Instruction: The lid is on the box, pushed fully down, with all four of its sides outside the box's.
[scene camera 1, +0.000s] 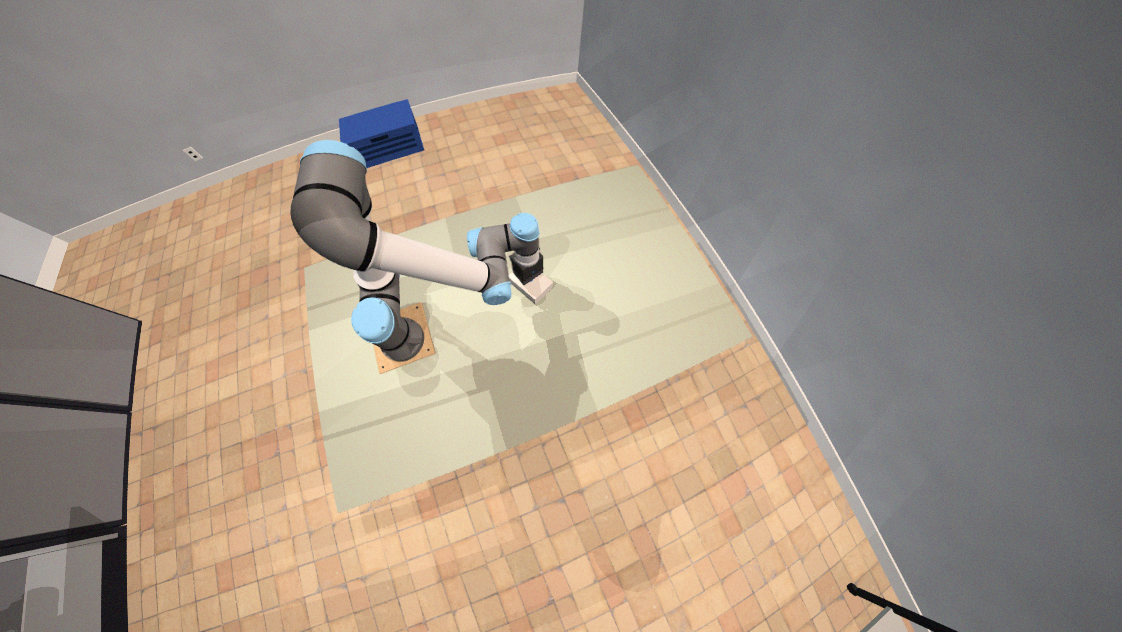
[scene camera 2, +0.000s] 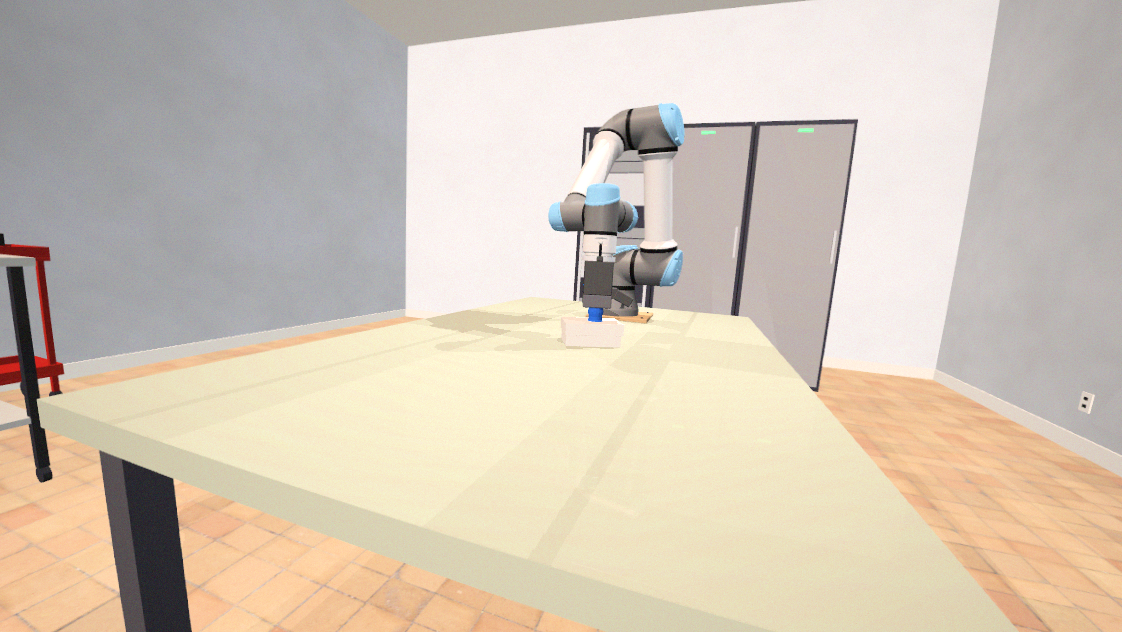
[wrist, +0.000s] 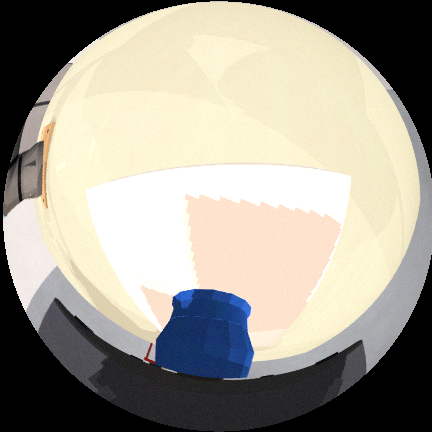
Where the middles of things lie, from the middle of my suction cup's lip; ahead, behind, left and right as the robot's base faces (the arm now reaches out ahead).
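White lid (scene camera 2: 570, 325): my suction cup 1 cm to the left of it, 2 cm above it.
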